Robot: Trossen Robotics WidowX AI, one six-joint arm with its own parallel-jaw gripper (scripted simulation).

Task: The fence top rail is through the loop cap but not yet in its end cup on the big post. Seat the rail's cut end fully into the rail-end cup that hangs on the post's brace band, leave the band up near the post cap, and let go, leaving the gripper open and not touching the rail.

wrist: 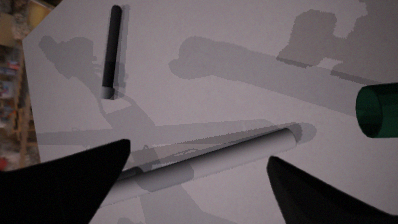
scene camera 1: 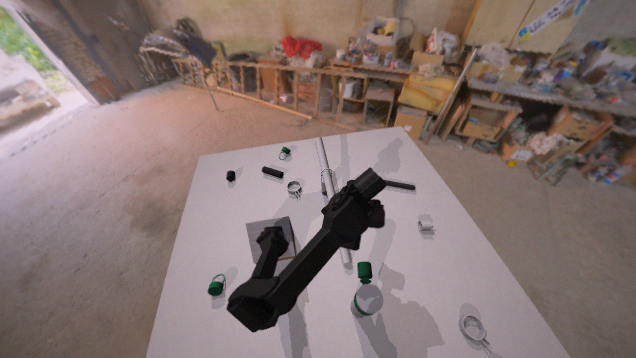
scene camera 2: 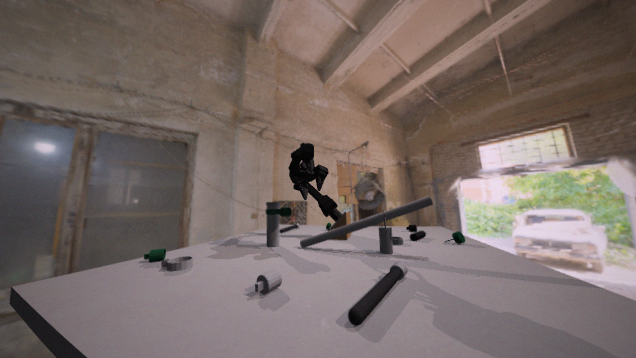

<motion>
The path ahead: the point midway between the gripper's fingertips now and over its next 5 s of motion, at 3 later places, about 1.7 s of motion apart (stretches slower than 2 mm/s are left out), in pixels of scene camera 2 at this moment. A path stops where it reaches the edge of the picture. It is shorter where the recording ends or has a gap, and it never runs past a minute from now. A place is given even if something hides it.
My gripper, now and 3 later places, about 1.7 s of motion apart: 312, 195; 290, 200; 285, 217; 288, 218
</motion>
